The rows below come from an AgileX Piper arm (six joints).
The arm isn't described. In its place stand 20 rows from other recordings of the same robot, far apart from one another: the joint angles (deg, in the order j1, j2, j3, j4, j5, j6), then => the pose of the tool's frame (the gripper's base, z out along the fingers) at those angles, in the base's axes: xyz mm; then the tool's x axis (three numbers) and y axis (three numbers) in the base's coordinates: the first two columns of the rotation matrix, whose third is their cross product.
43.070, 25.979, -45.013, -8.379, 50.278, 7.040 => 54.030 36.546 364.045 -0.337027 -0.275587 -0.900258 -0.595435 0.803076 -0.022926
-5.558, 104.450, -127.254, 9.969, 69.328, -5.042 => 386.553 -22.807 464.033 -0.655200 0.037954 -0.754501 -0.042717 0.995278 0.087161
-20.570, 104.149, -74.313, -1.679, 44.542, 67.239 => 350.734 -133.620 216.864 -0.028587 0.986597 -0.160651 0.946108 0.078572 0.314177
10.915, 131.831, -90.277, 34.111, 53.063, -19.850 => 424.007 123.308 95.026 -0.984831 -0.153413 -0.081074 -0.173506 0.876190 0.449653
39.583, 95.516, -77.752, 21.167, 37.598, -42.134 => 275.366 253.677 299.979 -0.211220 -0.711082 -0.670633 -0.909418 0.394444 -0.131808
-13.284, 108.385, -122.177, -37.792, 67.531, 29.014 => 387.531 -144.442 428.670 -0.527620 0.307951 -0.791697 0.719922 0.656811 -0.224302
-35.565, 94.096, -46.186, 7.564, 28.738, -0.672 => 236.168 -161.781 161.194 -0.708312 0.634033 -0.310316 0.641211 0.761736 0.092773
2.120, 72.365, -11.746, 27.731, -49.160, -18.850 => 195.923 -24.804 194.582 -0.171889 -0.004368 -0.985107 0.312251 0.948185 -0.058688
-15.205, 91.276, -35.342, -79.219, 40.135, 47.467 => 231.252 -122.564 162.694 -0.976818 -0.117801 -0.178743 0.048537 0.691352 -0.720886
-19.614, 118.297, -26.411, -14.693, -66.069, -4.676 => 276.271 -76.055 71.669 -0.362713 -0.063316 -0.929748 0.056754 0.994336 -0.089856
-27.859, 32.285, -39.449, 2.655, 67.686, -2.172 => 67.127 -31.070 305.867 -0.737538 0.366888 -0.566949 0.430526 0.902264 0.023813
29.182, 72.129, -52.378, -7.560, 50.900, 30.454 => 210.438 106.881 278.710 -0.909581 -0.014414 -0.415277 -0.059839 0.993525 0.096580
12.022, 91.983, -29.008, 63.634, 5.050, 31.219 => 238.141 58.052 124.214 -0.174584 0.978539 0.109464 0.866448 0.099863 0.489179
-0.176, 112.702, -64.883, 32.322, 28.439, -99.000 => 377.340 22.012 133.050 -0.228095 -0.907505 -0.352715 -0.899695 0.334935 -0.279940
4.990, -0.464, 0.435, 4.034, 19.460, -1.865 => 52.888 6.759 180.584 -0.251145 0.012031 -0.967875 -0.101132 0.994124 0.038599
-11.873, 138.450, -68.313, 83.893, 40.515, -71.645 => 389.536 -21.829 -2.279 -0.916549 0.332762 -0.221827 0.110704 0.744107 0.658824
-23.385, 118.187, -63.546, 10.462, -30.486, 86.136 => 393.119 -179.129 146.463 0.500703 0.863916 0.054282 0.263439 -0.211816 0.941135
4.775, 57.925, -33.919, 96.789, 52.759, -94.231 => 175.231 86.825 312.069 -0.273939 0.050929 -0.960398 -0.799259 0.543363 0.256791
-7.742, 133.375, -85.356, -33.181, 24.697, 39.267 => 452.077 -82.461 67.065 -0.847018 0.261263 -0.462928 0.360179 0.922568 -0.138347
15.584, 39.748, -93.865, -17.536, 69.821, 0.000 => 10.214 -23.869 544.867 -0.164296 -0.153726 -0.974359 -0.007096 0.987940 -0.154672
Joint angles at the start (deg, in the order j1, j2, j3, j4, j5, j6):
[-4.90 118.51 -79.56 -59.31 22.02 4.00]
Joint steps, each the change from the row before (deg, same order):
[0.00 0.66 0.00 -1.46 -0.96 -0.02]
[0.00 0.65 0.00 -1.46 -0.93 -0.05]
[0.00 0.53 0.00 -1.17 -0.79 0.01]
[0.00 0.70 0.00 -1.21 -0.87 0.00]
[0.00 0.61 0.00 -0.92 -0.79 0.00]
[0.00 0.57 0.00 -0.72 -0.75 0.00]
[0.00 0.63 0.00 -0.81 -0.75 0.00]
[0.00 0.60 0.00 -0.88 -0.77 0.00]
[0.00 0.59 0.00 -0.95 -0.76 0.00]
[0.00 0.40 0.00 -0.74 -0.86 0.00]
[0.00 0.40 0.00 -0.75 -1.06 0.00]
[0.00 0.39 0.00 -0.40 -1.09 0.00]
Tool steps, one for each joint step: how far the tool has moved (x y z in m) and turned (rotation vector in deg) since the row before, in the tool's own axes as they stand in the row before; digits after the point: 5 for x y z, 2 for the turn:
[-0.00069 0.00268 0.00384 -0.04 -0.63 -1.59]
[-0.00068 0.00272 0.00375 -0.06 -0.62 -1.62]
[-0.00062 0.00229 0.00304 -0.09 -0.54 -1.25]
[-0.00054 0.00326 0.00399 -0.24 -0.55 -1.35]
[-0.00053 0.00297 0.00346 -0.28 -0.52 -1.05]
[-0.00051 0.00289 0.00322 -0.32 -0.50 -0.84]
[-0.00043 0.00322 0.00355 -0.36 -0.48 -0.94]
[-0.00050 0.00306 0.00337 -0.33 -0.52 -1.00]
[-0.00050 0.00302 0.00330 -0.32 -0.52 -1.06]
[-0.00090 0.00208 0.00223 -0.23 -0.70 -0.81]
[-0.00121 0.00213 0.00221 -0.26 -0.91 -0.82]
[-0.00125 0.00222 0.00215 -0.34 -0.94 -0.47]

